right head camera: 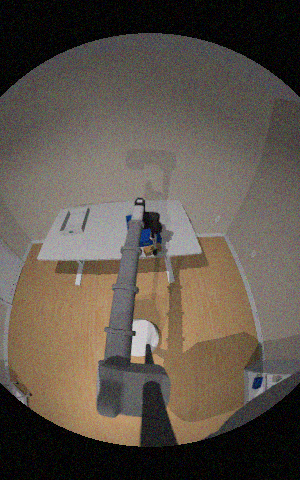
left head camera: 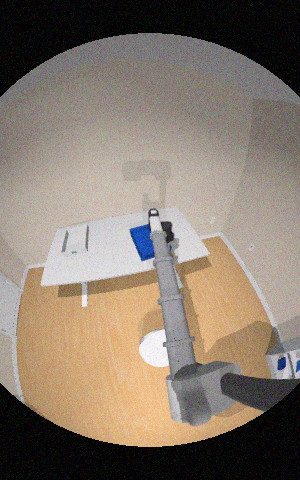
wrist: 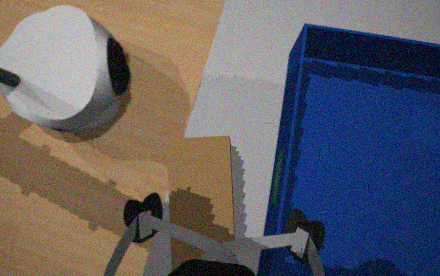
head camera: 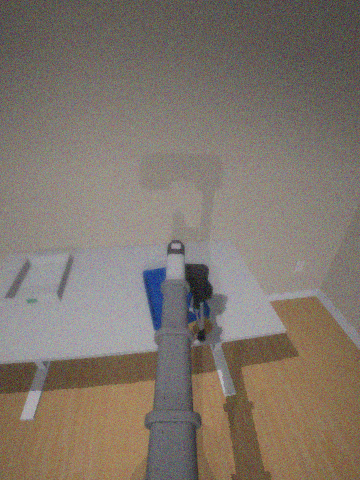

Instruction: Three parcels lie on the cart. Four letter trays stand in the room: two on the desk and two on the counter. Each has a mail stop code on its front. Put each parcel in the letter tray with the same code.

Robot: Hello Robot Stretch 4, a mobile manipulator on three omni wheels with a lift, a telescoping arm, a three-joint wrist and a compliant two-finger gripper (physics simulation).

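A tan parcel lies at the desk's front edge, beside a blue letter tray. My gripper is open over the parcel; in the wrist view one fingertip shows on each side of it, with gaps between. The right-hand fingertip overlaps the blue tray's edge in that view. A green mark shows on the tray's front, too blurred to read. A white letter tray with a green label stands at the desk's left.
The white desk stands against the wall. A white rounded body is on the floor side, below the arm. Blue items show at the lower right, on a pale unit partly hidden.
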